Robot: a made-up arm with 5 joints.
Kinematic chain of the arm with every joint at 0, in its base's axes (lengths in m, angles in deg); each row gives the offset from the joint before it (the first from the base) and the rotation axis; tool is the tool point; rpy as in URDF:
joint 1: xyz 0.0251 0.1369 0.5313 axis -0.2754 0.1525 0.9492
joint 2: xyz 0 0.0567 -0.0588 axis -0.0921 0.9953 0.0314
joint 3: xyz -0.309 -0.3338 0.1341 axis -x
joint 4: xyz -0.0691 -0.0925 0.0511 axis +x
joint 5: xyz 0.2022 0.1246 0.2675 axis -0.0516 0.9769 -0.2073
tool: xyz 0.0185 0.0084 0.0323 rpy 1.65 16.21 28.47
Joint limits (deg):
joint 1: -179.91..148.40
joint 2: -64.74..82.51
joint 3: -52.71..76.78
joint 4: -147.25..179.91
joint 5: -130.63..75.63
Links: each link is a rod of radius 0.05 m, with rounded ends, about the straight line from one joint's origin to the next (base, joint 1, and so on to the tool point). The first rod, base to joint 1, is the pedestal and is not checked.
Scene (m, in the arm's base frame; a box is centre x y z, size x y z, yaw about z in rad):
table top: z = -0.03
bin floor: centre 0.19 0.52 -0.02 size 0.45 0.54 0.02 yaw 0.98
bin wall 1: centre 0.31 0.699 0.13 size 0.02 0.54 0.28 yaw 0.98
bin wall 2: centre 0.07 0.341 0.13 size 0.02 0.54 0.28 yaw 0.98
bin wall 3: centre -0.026 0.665 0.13 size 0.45 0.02 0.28 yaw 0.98
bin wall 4: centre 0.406 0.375 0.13 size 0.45 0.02 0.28 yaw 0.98
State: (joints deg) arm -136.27 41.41 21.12 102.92 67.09
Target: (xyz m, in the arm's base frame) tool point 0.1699 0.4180 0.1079
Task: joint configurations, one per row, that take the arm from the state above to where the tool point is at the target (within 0.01 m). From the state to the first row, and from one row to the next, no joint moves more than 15 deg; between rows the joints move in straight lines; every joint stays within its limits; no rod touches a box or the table.
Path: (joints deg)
1: -147.18 40.51 8.91 115.21 69.22
2: -158.09 39.62 -3.29 127.51 71.36
3: -169.00 38.72 -15.50 139.80 73.49
4: -179.91 37.83 -27.70 152.09 75.63
5: -178.42 25.15 -31.87 150.87 68.11
6: -176.93 12.48 -36.04 149.64 60.60
7: -175.44 -0.19 -40.21 148.41 53.08
8: -173.95 -12.87 -44.37 147.19 45.56
9: -172.46 -25.54 -48.54 145.96 38.05
10: -170.97 -38.21 -52.71 144.74 30.53

